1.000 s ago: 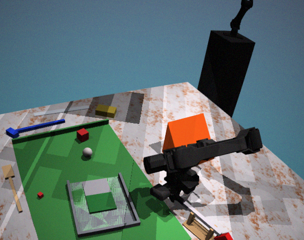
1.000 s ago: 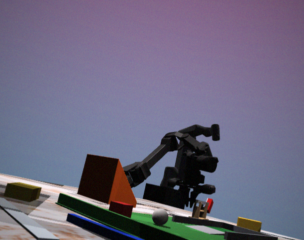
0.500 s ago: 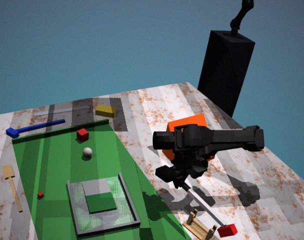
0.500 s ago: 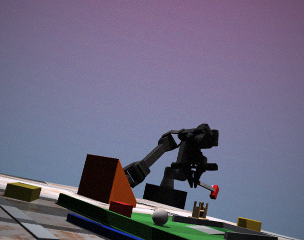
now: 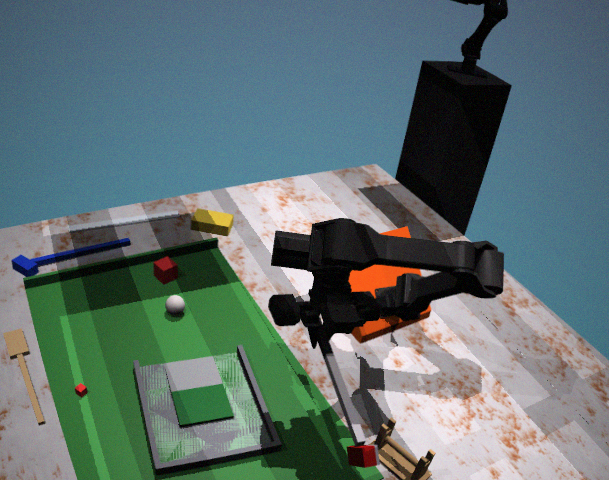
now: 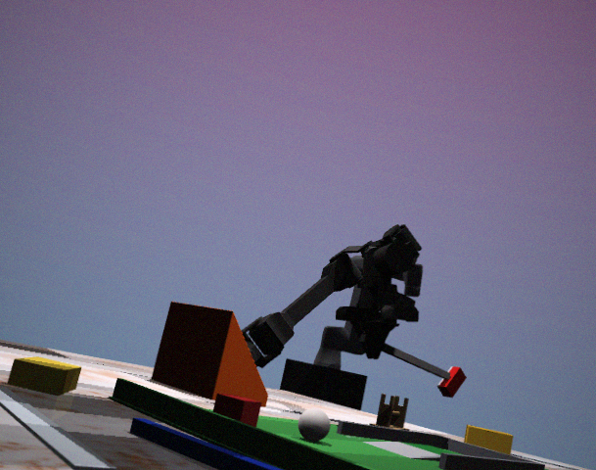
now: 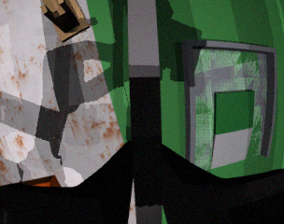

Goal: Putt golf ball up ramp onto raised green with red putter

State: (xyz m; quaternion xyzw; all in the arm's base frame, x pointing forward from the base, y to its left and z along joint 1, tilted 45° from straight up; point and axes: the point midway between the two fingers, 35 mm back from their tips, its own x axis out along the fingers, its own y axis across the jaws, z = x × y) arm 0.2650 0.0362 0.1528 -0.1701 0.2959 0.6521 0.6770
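My gripper tip is 10 mm short of the red putter, 120 mm to the right of it and 10 mm below it. Also, from my gripper tip: green mat: 220 mm ahead, 130 mm to the right, 130 mm below; then golf ball: 180 mm ahead, 300 mm to the right, 110 mm below; then wooden rack: 90 mm behind, 200 mm to the left, 100 mm below.
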